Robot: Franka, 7 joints.
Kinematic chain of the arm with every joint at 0, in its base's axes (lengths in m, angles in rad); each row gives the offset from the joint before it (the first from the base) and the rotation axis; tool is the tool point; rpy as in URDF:
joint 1: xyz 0 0 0.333 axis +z
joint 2: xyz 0 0 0 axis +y
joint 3: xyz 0 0 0.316 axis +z
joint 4: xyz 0.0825 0 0 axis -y
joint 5: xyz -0.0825 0 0.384 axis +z
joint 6: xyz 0 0 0 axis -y
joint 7: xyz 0.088 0 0 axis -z
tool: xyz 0 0 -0.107 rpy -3.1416 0 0
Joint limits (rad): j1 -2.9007..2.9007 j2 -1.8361..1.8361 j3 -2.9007..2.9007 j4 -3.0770..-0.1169 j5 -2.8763..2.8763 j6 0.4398..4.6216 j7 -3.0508..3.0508
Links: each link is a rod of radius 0.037 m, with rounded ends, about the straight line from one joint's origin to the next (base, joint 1, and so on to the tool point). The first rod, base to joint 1, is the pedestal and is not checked.
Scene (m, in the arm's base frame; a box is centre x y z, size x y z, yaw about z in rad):
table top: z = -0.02
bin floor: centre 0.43 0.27 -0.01 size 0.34 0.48 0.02 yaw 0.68
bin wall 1: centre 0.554 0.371 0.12 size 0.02 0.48 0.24 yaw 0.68
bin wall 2: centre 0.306 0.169 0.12 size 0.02 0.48 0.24 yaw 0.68
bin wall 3: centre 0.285 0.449 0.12 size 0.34 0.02 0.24 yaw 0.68
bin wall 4: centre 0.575 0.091 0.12 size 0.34 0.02 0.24 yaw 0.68
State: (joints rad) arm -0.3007 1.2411 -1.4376 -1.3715 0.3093 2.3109 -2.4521
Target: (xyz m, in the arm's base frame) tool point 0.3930 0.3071 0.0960
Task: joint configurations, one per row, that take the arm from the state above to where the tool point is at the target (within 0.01 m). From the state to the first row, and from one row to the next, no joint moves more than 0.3 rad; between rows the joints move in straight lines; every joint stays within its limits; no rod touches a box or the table.
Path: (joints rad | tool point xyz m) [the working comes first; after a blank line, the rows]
Joints at the target: 0.8632 0.6835 -0.2501 -1.9773 0.4191 1.7855 -2.4521
Straight joint move there: touches bin wall 4.

1: -0.0132 0.9498 -1.1463 -1.5407 0.3308 2.1219 -2.4521 | 0.4455 -0.5431 0.3386
2: 0.2743 0.6584 -0.8550 -1.7100 0.3522 1.9329 -2.4521 | 0.5761 -0.2797 0.2960
3: 0.5618 0.3671 -0.5638 -1.8792 0.3737 1.7439 -2.4521 | 0.5715 0.0465 0.3154
4: 0.8494 0.0758 -0.2725 -2.0484 0.3951 1.5549 -2.4521 | 0.3930 0.3071 0.3803
5: 0.8540 0.2784 -0.2650 -2.0247 0.4031 1.6318 -2.4521 | 0.4048 0.3206 0.2883
6: 0.8586 0.4809 -0.2576 -2.0010 0.4111 1.7086 -2.4521 | 0.4049 0.3208 0.1924
7: 0.8632 0.6835 -0.2501 -1.9773 0.4191 1.7855 -2.4521 | 0.3930 0.3071 0.0960

